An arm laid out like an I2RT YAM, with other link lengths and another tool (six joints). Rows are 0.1 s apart.
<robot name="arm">
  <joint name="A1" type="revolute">
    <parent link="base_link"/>
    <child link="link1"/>
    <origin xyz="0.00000 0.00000 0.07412" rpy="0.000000 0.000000 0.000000"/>
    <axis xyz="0 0 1"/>
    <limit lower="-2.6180" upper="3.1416"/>
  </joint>
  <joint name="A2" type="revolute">
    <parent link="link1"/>
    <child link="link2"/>
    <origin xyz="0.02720 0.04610 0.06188" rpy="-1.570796 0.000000 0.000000"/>
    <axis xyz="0 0 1"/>
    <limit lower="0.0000" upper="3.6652"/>
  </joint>
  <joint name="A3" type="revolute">
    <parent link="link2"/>
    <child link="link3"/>
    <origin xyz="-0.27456 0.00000 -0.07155" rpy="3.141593 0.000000 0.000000"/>
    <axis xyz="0 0 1"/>
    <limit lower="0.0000" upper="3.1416"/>
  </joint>
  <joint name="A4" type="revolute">
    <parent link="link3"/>
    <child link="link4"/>
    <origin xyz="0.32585 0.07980 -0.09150" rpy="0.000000 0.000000 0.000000"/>
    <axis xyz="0 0 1"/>
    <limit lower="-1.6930" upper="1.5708"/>
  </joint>
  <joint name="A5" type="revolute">
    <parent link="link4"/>
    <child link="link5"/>
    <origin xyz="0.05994 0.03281 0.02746" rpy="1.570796 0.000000 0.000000"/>
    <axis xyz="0 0 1"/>
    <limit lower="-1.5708" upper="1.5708"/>
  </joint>
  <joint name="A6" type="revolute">
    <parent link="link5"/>
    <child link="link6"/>
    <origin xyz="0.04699 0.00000 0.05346" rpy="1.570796 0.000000 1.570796"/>
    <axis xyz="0 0 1"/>
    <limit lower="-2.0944" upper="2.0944"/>
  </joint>
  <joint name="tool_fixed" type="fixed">
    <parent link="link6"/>
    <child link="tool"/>
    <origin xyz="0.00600 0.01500 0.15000" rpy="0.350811 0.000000 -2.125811"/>
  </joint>
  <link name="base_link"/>
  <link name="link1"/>
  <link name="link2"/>
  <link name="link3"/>
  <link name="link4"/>
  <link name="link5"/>
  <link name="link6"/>
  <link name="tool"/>
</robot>
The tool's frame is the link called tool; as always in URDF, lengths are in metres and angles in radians.
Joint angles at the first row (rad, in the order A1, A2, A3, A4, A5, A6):
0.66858, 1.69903, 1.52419, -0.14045, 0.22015, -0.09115
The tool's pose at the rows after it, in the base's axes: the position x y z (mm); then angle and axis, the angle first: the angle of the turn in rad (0 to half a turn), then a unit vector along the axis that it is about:
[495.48 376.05 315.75 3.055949 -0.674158 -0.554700 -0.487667]
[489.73 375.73 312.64 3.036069 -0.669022 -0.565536 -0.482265]
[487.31 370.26 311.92 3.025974 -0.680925 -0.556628 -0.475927]
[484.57 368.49 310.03 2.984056 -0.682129 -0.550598 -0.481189]
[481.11 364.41 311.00 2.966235 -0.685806 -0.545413 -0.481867]
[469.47 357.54 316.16 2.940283 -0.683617 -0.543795 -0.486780]
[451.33 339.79 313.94 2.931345 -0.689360 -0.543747 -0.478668]
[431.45 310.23 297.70 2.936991 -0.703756 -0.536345 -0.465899]
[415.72 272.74 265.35 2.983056 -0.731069 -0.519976 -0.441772]
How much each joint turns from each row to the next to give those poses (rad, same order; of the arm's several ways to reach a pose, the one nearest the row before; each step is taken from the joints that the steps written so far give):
-0.01504, -0.00794, -0.00409, -0.02367, -0.04834, -0.02626
-0.00587, -0.01798, -0.02068, -0.00768, -0.03599, -0.00714
-0.00263, -0.00785, 0.00366, -0.03221, 0.00857, 0.02639
-0.01168, -0.01907, -0.02766, 0.01380, -0.03534, 0.03263
-0.00607, -0.01869, -0.01441, -0.00675, -0.01097, 0.01920
-0.00676, -0.05444, -0.04528, -0.00046, -0.02570, 0.01566
-0.01196, -0.08301, -0.07311, -0.02981, -0.01422, 0.00451
-0.02490, -0.10952, -0.12420, -0.01771, -0.00136, 0.00519
-0.02734, -0.09648, -0.13833, -0.01585, 0.04599, -0.00130

